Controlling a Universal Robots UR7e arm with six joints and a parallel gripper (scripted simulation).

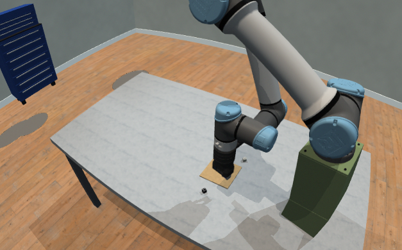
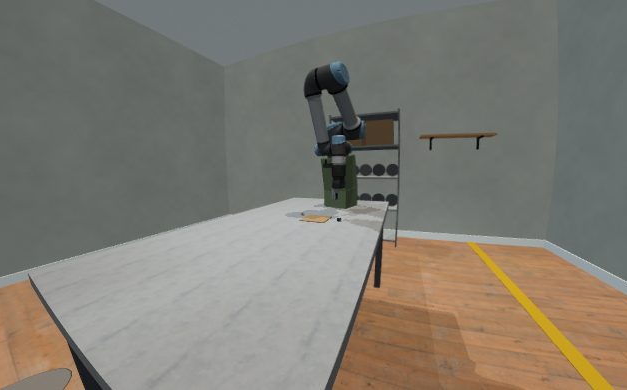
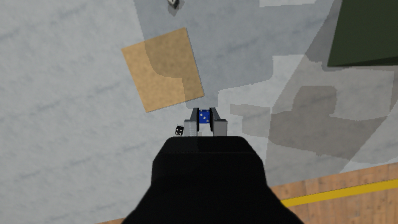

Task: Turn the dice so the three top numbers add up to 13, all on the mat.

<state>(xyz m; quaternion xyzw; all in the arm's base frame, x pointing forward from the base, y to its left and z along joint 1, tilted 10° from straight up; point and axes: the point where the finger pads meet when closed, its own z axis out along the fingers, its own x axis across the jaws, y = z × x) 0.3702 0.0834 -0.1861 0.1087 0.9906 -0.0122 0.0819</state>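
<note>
The tan mat lies 7 cm ahead of my hand, 9 cm to the right of it and 12 cm below it. From my hand the other things lie so: blue die 1 cm below; then black die 7 cm ahead, 5 cm to the left, 11 cm below; then white die 1 cm ahead, 20 cm to the right, 11 cm below.
</note>
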